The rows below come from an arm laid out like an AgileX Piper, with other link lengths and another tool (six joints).
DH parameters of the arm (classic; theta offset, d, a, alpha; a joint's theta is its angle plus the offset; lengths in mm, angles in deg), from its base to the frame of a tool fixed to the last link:
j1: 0 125.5 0 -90
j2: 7.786 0 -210.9 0
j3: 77.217 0 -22.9 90
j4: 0 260.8 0 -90
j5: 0 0 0 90
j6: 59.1 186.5 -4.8 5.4
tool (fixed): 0 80.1 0 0
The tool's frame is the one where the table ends.
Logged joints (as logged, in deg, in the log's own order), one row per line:
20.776, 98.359, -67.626, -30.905, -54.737, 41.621
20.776, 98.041, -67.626, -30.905, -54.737, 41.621
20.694, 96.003, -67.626, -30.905, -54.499, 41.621
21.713, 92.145, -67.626, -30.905, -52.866, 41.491
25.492, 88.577, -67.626, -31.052, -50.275, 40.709
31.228, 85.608, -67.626, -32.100, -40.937, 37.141
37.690, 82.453, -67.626, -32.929, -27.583, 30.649
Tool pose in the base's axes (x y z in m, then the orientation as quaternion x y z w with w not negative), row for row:
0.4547, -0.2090, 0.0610, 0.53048, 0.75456, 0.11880, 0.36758
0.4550, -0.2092, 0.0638, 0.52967, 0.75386, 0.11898, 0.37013
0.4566, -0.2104, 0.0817, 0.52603, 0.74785, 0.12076, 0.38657
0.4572, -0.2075, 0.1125, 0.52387, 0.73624, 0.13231, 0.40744
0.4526, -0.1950, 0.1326, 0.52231, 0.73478, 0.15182, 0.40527
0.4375, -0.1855, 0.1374, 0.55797, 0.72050, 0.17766, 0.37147
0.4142, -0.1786, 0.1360, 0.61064, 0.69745, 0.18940, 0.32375
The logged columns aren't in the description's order. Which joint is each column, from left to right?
Columns, left to right: j5, j2, j3, j1, j6, j4.
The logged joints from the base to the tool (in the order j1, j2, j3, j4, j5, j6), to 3 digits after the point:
-30.905, 98.359, -67.626, 41.621, 20.776, -54.737
-30.905, 98.041, -67.626, 41.621, 20.776, -54.737
-30.905, 96.003, -67.626, 41.621, 20.694, -54.499
-30.905, 92.145, -67.626, 41.491, 21.713, -52.866
-31.052, 88.577, -67.626, 40.709, 25.492, -50.275
-32.100, 85.608, -67.626, 37.141, 31.228, -40.937
-32.929, 82.453, -67.626, 30.649, 37.690, -27.583

